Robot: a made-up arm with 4 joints. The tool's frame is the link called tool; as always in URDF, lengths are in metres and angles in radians. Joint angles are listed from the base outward. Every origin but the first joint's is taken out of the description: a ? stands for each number. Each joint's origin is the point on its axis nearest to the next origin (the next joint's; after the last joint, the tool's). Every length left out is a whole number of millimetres.
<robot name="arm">
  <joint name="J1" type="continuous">
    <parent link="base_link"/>
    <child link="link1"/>
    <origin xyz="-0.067 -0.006 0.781" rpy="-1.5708 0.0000 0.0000"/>
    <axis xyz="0 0 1"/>
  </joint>
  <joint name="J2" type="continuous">
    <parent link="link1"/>
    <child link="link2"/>
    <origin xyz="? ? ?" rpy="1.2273 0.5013 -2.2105"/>
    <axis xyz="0 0 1"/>
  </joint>
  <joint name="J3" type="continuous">
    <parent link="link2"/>
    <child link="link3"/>
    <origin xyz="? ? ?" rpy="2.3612 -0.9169 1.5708"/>
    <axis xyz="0 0 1"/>
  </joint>
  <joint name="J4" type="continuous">
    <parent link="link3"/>
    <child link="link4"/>
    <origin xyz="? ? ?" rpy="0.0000 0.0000 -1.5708"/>
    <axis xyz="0 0 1"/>
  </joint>
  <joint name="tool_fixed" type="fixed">
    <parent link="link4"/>
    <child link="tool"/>
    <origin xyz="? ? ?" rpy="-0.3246 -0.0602 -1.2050"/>
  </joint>
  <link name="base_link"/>
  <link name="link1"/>
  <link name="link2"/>
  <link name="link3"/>
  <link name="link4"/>
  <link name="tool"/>
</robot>
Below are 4 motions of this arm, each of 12 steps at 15 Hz.
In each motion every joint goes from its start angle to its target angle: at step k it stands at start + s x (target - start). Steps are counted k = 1, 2, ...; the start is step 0. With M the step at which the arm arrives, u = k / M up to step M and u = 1 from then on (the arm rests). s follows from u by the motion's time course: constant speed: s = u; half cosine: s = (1 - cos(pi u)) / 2; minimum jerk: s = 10 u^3 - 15 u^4 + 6 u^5.
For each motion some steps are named. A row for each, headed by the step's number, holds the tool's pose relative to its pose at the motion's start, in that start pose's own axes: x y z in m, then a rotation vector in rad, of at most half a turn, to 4 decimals.
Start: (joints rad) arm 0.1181 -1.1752 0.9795 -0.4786
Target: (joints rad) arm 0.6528 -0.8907 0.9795 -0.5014
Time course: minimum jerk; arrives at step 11
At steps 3, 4, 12:
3: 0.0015 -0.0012 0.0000 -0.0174 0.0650 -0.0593
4: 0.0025 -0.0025 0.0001 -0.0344 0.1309 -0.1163
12: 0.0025 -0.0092 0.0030 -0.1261 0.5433 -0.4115

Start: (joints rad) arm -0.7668 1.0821 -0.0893 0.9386
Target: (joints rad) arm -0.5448 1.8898 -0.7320 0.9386
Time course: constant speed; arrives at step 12
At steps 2, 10, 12:
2: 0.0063 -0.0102 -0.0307 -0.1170 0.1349 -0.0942
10: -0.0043 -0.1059 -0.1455 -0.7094 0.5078 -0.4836
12: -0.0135 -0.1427 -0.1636 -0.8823 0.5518 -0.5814

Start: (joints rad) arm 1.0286 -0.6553 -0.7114 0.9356
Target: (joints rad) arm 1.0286 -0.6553 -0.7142 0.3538
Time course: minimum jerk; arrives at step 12
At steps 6, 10, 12:
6: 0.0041 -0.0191 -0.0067 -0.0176 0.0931 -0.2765
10: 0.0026 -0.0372 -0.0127 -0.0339 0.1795 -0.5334
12: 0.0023 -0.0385 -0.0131 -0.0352 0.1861 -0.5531

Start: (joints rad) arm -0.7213 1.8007 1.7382 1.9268
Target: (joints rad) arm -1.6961 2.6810 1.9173 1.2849
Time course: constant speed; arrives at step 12
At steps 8, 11, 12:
8: 0.0597 -0.1090 -0.0042 -0.0221 -0.1047 -0.9923
11: 0.0634 -0.1526 0.0076 -0.0003 -0.2428 -1.3216
12: 0.0626 -0.1660 0.0131 0.0125 -0.3011 -1.4221

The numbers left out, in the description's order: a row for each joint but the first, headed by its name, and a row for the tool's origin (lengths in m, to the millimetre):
J2: -0.048 -0.020 0.000
J3: -0.130 -0.017 0.000
J4: 0.125 0.017 0.000
tool: 0.046 -0.054 0.000

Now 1 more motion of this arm.
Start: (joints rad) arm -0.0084 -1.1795 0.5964 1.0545
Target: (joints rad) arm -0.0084 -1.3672 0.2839 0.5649
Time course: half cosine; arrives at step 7
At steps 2, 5, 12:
2: 0.0119 -0.0072 0.0008 -0.0042 0.0133 -0.1387
5: 0.0416 -0.0344 0.0063 0.0157 0.0640 -0.5970
12: 0.0475 -0.0429 0.0086 0.0318 0.0827 -0.7342

